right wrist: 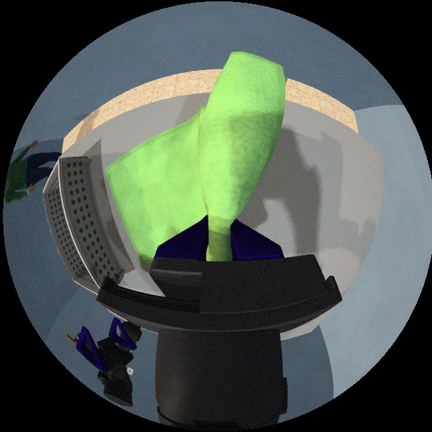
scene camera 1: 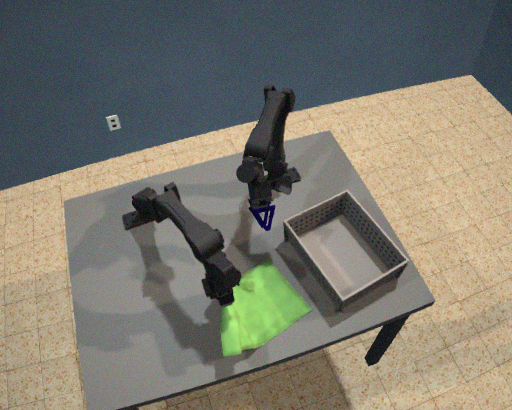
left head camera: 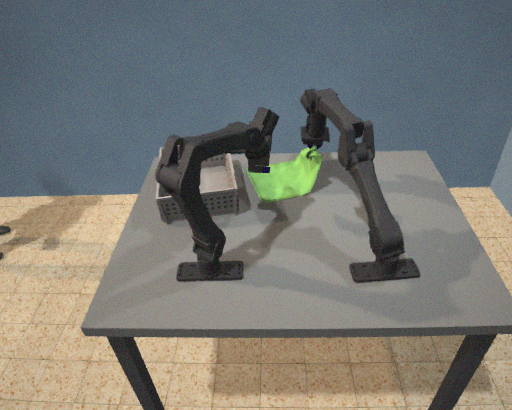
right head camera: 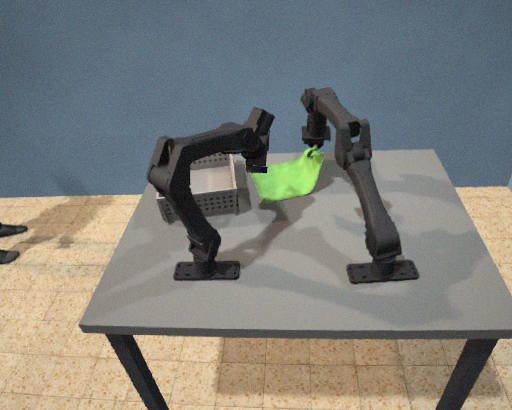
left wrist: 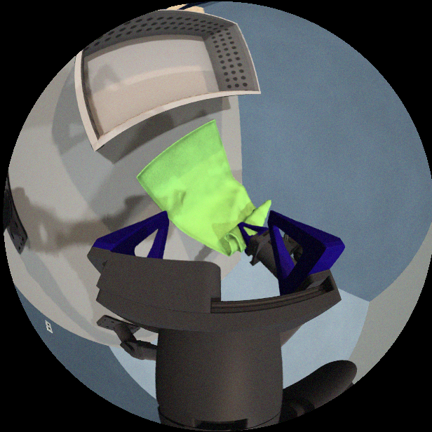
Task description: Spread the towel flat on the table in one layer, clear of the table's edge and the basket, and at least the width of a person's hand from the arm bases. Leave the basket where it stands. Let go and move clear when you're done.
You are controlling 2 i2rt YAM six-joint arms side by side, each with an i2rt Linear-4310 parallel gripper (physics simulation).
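The green towel (left head camera: 282,182) (right head camera: 285,184) (scene camera 1: 270,305) (left wrist: 200,192) (right wrist: 240,130) is partly raised. Its bunched corner or edge is pinched in my right gripper (left head camera: 312,150) (right head camera: 315,148) (scene camera 1: 227,302) (right wrist: 220,224), which is shut on it above the table. A folded strip shows along the towel's left side in scene camera 1. The far part slopes down toward the basket (left head camera: 217,204) (right head camera: 215,202) (scene camera 1: 313,266) (left wrist: 231,57) (right wrist: 82,215), with a gap between them. My left gripper (scene camera 1: 266,225) (left wrist: 218,216) is open and empty, high above the table on the arm-base side of the towel.
The grey table (left head camera: 300,305) (right head camera: 300,305) (scene camera 1: 110,360) carries both arm bases (left head camera: 210,270) (left head camera: 385,270). The basket stands near the table's side edge. A table edge runs close to the towel at the bottom of scene camera 1. A person (right wrist: 19,177) stands beyond the basket.
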